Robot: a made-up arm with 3 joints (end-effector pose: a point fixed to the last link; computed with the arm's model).
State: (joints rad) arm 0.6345 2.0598 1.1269
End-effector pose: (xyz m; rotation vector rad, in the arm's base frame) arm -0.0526 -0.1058 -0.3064 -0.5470 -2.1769 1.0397
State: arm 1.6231 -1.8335 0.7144
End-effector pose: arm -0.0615 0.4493 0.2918 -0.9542 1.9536 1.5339
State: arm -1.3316 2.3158 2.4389
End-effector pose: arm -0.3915 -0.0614 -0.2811 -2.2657 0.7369 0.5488
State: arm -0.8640 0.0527 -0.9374
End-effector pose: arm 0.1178 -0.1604 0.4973 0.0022 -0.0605 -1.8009
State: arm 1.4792 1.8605 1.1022
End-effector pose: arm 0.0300 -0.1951 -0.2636 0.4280 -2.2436 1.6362
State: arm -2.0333 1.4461 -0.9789
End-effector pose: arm 0.1000 0.2550 0.3557 -1.0147 -1.7431 -2.2807
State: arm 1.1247 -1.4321 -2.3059
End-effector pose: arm 0.5167 0.2133 0.0478 -1.4896 -0.2168 -0.9634
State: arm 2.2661 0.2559 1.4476
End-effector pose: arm 0.3479 -0.1969 0.3895 -0.1362 0.3139 -2.5515
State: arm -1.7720 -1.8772 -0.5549
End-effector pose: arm -0.0123 -0.3612 -0.0474 1.2661 1.8171 -1.4895
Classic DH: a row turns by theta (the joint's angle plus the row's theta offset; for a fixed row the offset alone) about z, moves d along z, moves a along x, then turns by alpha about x. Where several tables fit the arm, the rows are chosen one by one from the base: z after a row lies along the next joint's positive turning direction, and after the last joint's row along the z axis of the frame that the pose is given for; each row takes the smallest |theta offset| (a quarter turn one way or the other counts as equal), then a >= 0, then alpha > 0; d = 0 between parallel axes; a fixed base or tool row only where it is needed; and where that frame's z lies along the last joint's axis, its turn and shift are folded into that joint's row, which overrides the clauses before.
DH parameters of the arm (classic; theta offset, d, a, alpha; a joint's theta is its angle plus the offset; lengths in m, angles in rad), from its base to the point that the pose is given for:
joint 1: 0 0.141 0.051 1.5708
joint 2: 0 0.18 -0.066 -1.5708
joint 3: 1.5568 0 0.285 0
tool (fixed): -1.5568 0.348 0 0

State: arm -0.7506 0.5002 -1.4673
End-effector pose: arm -0.0504 -0.1643 0.5509 0.2164 -0.5778 -2.1624
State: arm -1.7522 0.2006 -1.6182
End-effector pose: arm -0.2296 -0.1569 0.5256 0.0197 0.2930 2.8991
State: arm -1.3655 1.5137 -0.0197
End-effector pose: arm 0.0416 0.3147 0.1046 -1.0089 -1.2659 -1.0944
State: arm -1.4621 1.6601 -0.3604
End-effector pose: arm 0.0523 0.3065 0.1480 -0.9710 -1.5808 -1.3407
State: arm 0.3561 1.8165 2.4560
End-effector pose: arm -0.0729 -0.4518 -0.1857 -2.0206 -1.1592 1.7928
